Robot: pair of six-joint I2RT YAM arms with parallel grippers.
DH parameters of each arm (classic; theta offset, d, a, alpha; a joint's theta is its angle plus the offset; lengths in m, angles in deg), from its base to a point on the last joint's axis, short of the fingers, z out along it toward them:
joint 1: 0 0.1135 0.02 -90
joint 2: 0 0 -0.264 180
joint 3: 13.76 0 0.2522 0
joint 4: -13.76 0 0.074 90
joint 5: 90 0 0 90
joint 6: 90 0.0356 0 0
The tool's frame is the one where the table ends.
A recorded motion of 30 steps. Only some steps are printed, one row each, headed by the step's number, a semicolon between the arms.
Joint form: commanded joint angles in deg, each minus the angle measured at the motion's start. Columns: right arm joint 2, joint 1, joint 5, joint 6, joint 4, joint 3; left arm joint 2, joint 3, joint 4, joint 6, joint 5, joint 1.
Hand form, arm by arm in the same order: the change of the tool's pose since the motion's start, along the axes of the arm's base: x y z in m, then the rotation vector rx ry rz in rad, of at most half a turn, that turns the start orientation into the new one. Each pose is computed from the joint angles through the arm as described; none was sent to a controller.
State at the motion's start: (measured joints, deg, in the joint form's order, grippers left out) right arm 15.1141 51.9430 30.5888 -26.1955 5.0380 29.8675; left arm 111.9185 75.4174 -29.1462 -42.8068 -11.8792 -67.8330
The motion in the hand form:
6: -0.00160 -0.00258 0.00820 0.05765 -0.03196 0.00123; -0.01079 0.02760 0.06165 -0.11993 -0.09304 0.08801
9: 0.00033 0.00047 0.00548 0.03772 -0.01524 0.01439; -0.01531 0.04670 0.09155 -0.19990 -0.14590 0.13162
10: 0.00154 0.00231 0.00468 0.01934 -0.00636 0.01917; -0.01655 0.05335 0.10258 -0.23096 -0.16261 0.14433
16: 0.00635 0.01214 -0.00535 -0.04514 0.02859 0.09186; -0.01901 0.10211 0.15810 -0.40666 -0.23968 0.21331
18: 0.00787 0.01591 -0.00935 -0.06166 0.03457 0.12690; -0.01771 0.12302 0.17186 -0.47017 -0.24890 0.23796
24: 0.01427 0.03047 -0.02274 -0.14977 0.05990 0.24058; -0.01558 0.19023 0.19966 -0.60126 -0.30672 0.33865
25: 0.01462 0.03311 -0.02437 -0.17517 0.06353 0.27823; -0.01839 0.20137 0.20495 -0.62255 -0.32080 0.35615
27: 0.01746 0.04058 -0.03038 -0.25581 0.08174 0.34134; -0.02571 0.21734 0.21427 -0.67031 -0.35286 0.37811
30: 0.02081 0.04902 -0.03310 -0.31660 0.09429 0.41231; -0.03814 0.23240 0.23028 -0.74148 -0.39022 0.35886
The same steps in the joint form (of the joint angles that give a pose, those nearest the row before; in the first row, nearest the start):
6: 0.18 -0.26 -0.09 0.79 2.87 0.63; -12.32 -2.99 -1.88 -3.77 -4.64 -0.37
9: 0.79 -0.26 -0.79 1.15 1.91 0.54; -19.08 -4.92 -1.70 -5.00 -6.83 -0.11
10: 1.32 -0.26 -1.14 0.97 1.21 0.72; -21.37 -5.28 -1.70 -5.27 -7.36 0.07
16: 2.90 -0.26 -5.36 1.59 -0.73 -0.16; -34.64 -7.74 -1.53 -5.53 -7.99 3.14
18: 3.43 -0.27 -7.38 1.85 -0.64 -0.77; -39.30 -9.14 -1.18 -5.62 -6.41 5.42
24: 6.41 -0.26 -14.23 1.24 -0.73 -2.27; -52.40 -13.10 -1.96 -5.09 -2.45 14.56
25: 6.94 -0.26 -16.50 0.89 -1.43 -2.18; -54.68 -13.36 -2.58 -5.18 -2.19 15.79
27: 8.96 -0.26 -20.46 -0.95 -3.27 -2.01; -58.46 -13.80 -2.76 -5.44 -2.36 16.94
30: 11.68 -0.26 -24.69 -2.28 -4.16 -1.31; -62.43 -13.02 -2.76 -4.83 -1.66 17.03

